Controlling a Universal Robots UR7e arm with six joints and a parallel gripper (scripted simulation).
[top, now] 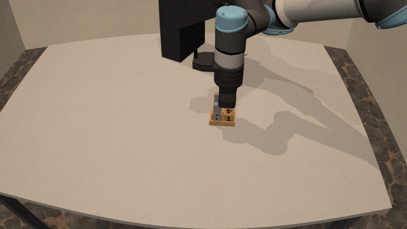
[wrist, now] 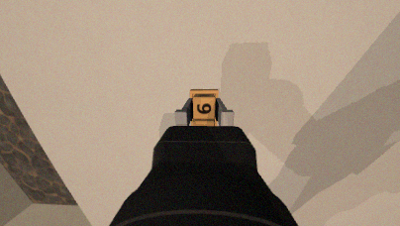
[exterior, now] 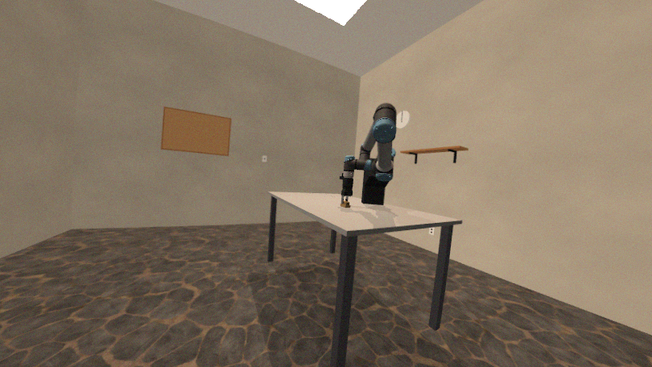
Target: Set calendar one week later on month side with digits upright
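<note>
My gripper is now 1 cm above the cube. Round my hand: orange tray 3 cm below, 2 cm to the left.
</note>
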